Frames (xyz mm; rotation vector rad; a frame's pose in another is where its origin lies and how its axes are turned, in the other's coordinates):
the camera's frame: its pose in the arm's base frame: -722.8 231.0 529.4 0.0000 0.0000 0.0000
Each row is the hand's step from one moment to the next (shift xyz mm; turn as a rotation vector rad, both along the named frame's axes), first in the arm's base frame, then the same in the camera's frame.
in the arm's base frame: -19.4 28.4 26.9 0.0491 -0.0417 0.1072
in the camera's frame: -19.4 28.4 26.9 0.0491 -0.0417 0.1072
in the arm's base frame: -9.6 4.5 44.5 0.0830 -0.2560 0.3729
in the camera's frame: -9.6 4.5 44.5 0.0830 -0.2560 0.3729
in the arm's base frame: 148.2 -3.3 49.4 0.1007 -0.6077 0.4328
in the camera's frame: 148.2 -3.3 49.4 0.1007 -0.6077 0.4328
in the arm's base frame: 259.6 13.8 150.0 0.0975 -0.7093 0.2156
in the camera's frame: 259.6 13.8 150.0 0.0975 -0.7093 0.2156
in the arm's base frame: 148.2 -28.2 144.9 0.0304 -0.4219 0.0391
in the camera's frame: 148.2 -28.2 144.9 0.0304 -0.4219 0.0391
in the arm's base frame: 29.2 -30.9 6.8 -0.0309 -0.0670 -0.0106
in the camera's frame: 29.2 -30.9 6.8 -0.0309 -0.0670 -0.0106
